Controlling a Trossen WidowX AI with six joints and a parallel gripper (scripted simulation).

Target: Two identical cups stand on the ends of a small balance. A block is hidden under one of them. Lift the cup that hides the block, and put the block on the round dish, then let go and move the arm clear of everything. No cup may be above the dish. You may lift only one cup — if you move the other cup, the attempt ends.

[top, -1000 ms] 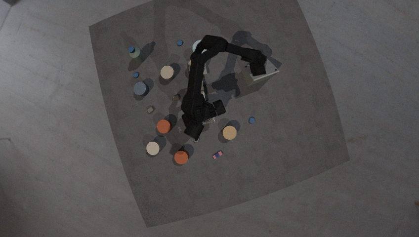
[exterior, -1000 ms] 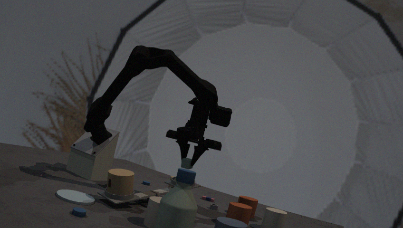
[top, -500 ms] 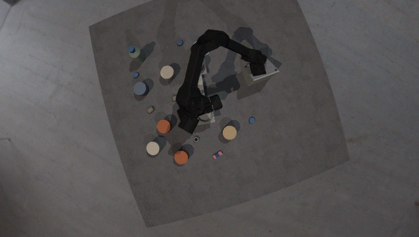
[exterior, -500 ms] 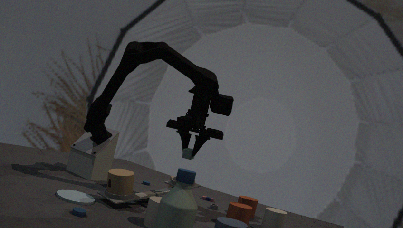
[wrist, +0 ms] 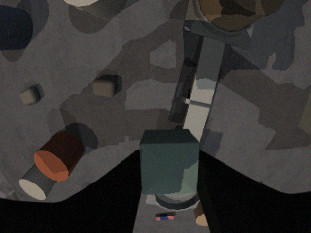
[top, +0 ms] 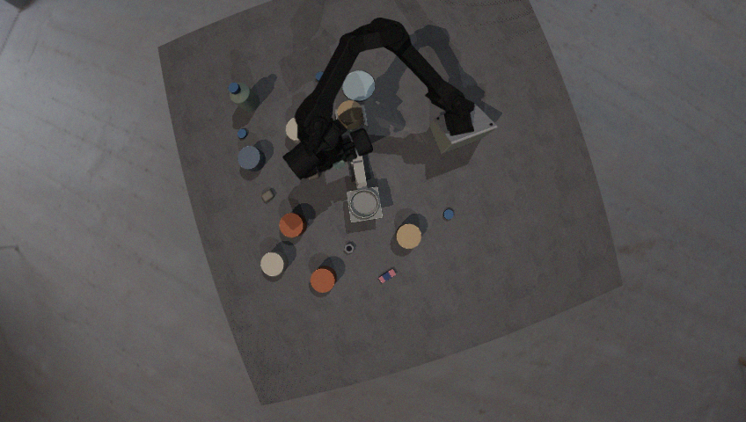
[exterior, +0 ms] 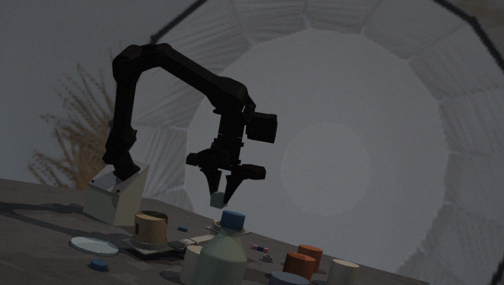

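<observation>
The round dish is 10 cm behind my gripper tip, 24 cm to the right of it and 15 cm below it. Round my gripper tip: nut 3 cm ahead, 24 cm to the left, 14 cm below; grey-green block right at my gripper tip; green bottle 25 cm ahead, 27 cm to the right, 4 cm below.
</observation>
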